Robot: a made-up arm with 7 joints. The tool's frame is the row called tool. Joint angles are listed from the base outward.
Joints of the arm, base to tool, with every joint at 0 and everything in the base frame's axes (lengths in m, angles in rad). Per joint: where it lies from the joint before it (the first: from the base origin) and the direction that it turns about. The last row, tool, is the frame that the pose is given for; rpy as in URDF.
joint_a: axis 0 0 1 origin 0.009 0.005 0.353
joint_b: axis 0 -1 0 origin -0.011 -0.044 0.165
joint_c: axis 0 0 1 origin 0.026 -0.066 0.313
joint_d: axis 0 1 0 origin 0.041 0.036 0.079
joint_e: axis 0 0 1 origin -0.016 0.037 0.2
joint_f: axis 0 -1 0 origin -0.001 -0.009 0.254
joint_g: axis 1 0 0 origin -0.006 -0.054 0.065
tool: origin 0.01 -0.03 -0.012 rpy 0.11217 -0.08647 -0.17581
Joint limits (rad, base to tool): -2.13..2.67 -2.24..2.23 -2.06..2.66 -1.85..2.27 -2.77..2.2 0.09..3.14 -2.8..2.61
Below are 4 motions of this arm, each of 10 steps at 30 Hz.
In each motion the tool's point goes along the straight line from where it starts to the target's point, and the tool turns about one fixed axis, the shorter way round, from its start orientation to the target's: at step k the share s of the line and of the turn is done. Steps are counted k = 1, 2, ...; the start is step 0. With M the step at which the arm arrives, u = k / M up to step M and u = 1 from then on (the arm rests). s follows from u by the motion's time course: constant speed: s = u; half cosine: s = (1 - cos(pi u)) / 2; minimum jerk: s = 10 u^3 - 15 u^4 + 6 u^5.
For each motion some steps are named. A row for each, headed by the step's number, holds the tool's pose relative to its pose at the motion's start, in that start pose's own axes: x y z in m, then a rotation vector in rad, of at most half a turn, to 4 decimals.
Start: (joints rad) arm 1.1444 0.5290 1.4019 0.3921 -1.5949 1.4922 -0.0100
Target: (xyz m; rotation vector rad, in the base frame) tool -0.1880 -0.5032 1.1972 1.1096 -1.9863 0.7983
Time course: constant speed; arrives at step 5
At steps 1, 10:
1: -0.0036 -0.0119 0.0060 0.0307 -0.0178 -0.0118
10: -0.0182 -0.0597 0.0299 0.1537 -0.0892 -0.0590

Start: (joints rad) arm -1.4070 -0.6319 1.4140 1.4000 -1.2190 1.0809 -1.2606
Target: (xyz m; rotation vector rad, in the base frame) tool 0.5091 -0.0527 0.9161 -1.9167 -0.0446 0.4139
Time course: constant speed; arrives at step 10
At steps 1, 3, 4, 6, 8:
1: 0.0013 0.0049 0.0219 -0.0255 -0.0429 -0.0062
3: 0.0039 0.0147 0.0658 -0.0765 -0.1288 -0.0186
4: 0.0053 0.0196 0.0877 -0.1020 -0.1718 -0.0248
6: 0.0079 0.0294 0.1316 -0.1530 -0.2576 -0.0373
8: 0.0105 0.0393 0.1754 -0.2040 -0.3435 -0.0497

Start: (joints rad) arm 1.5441 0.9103 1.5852 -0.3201 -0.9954 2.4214 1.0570
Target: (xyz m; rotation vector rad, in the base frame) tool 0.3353 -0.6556 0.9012 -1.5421 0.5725 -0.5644
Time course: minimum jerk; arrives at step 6
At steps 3, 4, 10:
3: 0.0249 0.0316 0.0195 0.0321 -0.0424 -0.0265
4: 0.0393 0.0500 0.0309 0.0508 -0.0670 -0.0419
10: 0.0497 0.0632 0.0391 0.0643 -0.0847 -0.0531

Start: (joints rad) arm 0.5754 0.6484 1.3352 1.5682 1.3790 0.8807 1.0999
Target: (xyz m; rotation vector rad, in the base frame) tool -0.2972 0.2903 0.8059 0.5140 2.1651 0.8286
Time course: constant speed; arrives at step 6
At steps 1, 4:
1: 0.0042 -0.0058 0.0083 0.0358 0.0019 0.0043
4: 0.0169 -0.0231 0.0330 0.1434 0.0075 0.0173

